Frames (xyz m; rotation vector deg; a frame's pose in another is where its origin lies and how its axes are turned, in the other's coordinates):
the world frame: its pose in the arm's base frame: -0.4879 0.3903 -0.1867 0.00 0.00 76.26
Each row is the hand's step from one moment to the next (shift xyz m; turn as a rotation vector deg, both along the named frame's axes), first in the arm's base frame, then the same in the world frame.
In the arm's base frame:
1: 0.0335 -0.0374 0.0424 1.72 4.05 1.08
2: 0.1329 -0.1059 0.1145 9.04 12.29 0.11
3: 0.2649 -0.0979 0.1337 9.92 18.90 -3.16
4: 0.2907 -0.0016 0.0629 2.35 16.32 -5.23
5: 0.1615 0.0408 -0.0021 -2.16 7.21 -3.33
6: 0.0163 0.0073 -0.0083 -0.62 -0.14 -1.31
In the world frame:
1: -0.0284 -0.0414 0.0424 4.34 -0.71 1.08
2: -0.0713 -0.1542 0.1145 14.09 -5.86 0.11
3: -0.0322 -0.2806 0.1337 20.72 -5.15 -3.16
4: 0.0675 -0.2828 0.0629 16.41 1.59 -5.23
5: 0.0780 -0.1472 -0.0021 6.49 3.81 -3.33
6: 0.0110 -0.0141 -0.0083 -0.28 0.57 -1.31

